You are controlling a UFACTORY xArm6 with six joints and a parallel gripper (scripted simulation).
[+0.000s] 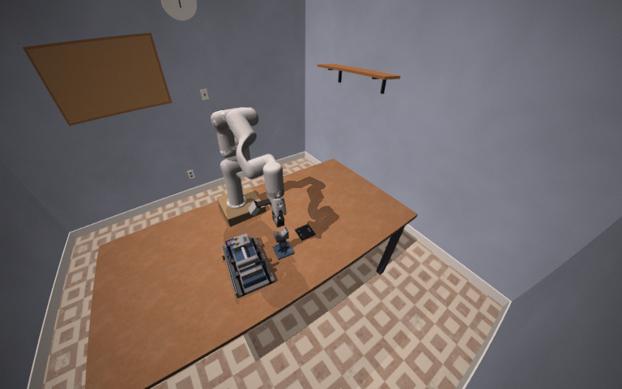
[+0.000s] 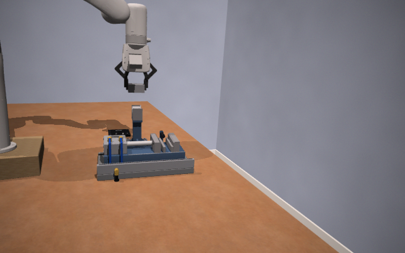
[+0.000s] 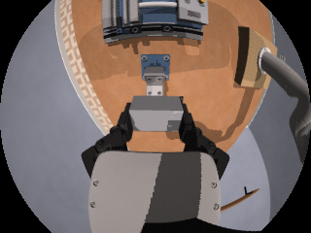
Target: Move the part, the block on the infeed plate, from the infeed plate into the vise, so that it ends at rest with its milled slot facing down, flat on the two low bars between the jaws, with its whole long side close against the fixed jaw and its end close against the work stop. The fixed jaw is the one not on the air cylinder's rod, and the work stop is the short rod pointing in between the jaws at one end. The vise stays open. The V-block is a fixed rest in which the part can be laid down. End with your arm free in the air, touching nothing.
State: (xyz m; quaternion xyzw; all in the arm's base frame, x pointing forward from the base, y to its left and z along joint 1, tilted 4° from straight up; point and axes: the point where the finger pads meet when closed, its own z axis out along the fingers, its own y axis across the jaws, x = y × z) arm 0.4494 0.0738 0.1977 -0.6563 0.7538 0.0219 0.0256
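My hand is 9 cm short of the fixed jaw, 20 cm to the left of it and 17 cm above it. Round my hand: part 2 cm below; then post 19 cm below; then black work stop 6 cm ahead, 15 cm to the right, 16 cm below.
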